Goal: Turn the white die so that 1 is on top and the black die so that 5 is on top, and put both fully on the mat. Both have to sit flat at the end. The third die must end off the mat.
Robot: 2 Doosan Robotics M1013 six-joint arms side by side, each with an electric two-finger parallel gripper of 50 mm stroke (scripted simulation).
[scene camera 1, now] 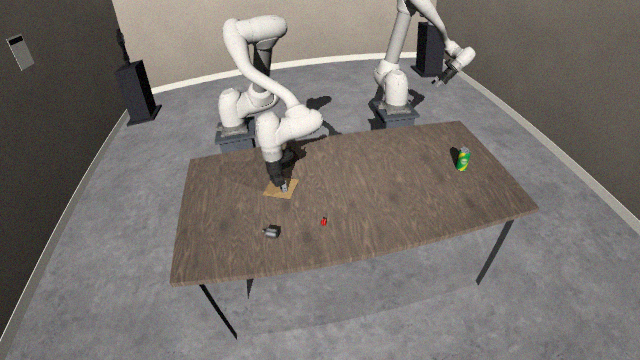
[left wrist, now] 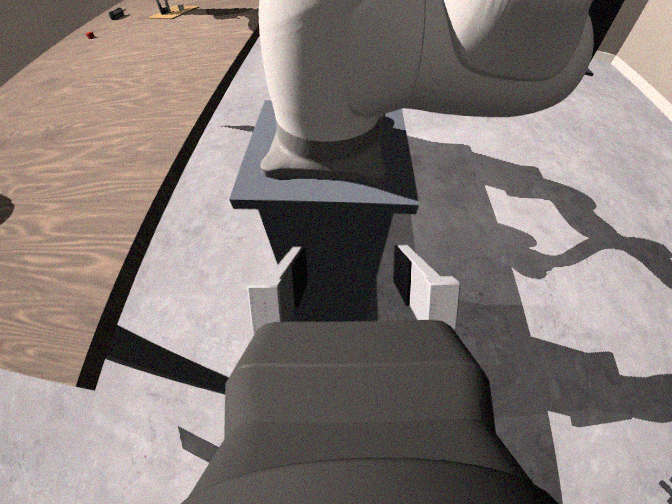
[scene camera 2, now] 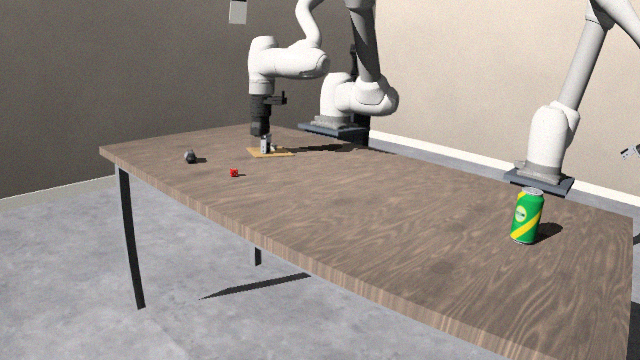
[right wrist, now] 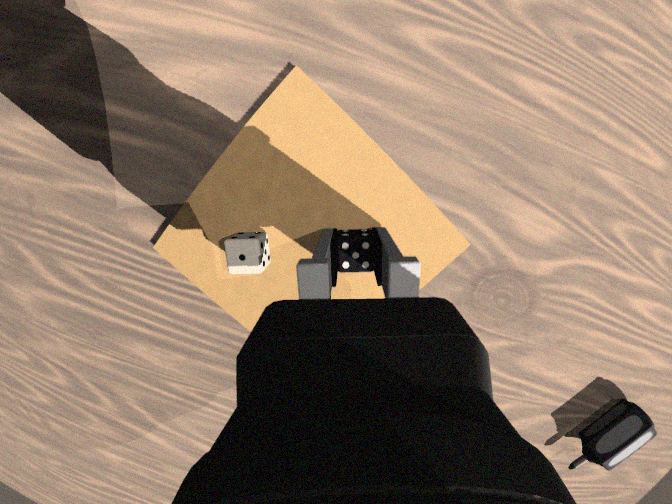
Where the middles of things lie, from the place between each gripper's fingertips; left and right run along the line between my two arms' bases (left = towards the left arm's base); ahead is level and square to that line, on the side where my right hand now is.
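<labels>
My right gripper (scene camera 2: 265,152) is 1 cm above the black die (right wrist: 355,248), I can see that. Counting from my right hand, the tan mat (right wrist: 301,164) is 2 cm below, 3 cm behind and 1 cm to the right, and the white die (right wrist: 246,253) is 1 cm below, 6 cm behind and 2 cm to the right.
As for the white die and my left hand, the hand is 140 mm above it, 670 mm short of it and 1160 mm to the left of it. From that same left hand, you'd find the tan mat 160 mm below, 700 mm ahead and 1150 mm to the right, and the black die 140 mm below, 720 mm ahead and 1140 mm to the right.
</labels>
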